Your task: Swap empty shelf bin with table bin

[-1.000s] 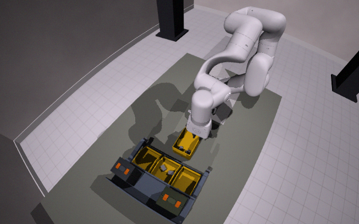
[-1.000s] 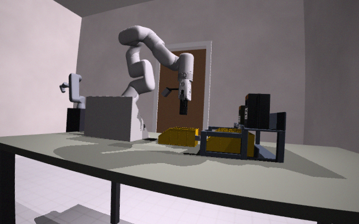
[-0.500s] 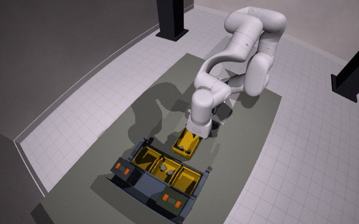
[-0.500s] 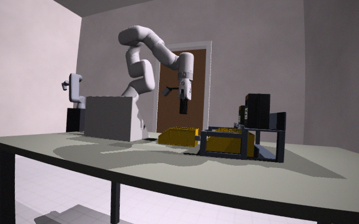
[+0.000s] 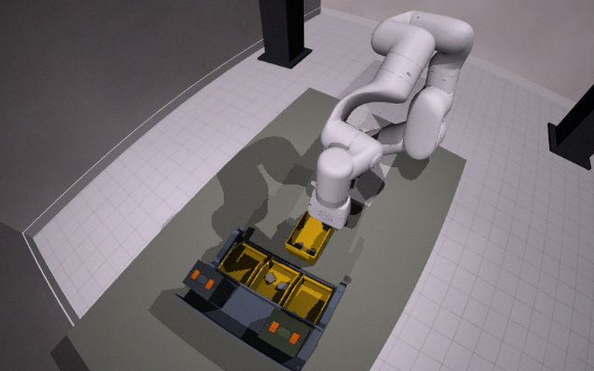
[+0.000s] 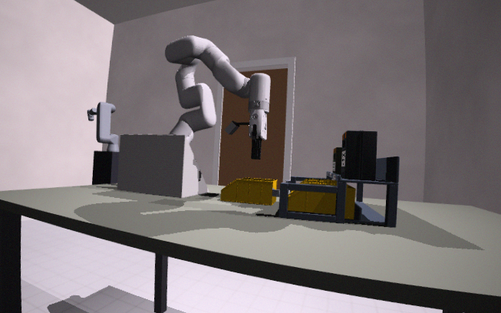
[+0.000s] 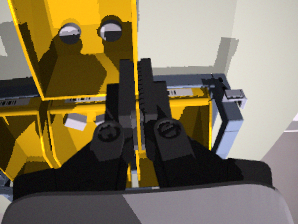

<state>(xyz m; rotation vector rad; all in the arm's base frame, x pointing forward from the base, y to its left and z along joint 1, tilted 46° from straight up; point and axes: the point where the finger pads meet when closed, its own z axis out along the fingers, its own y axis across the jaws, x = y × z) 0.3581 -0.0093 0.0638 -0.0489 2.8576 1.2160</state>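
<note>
Right now my hand is 150 mm above the shelf's front bar, 130 mm short of it and 60 mm to the left of it. Also, from my hand: black box: 320 mm ahead, 170 mm to the right.
</note>
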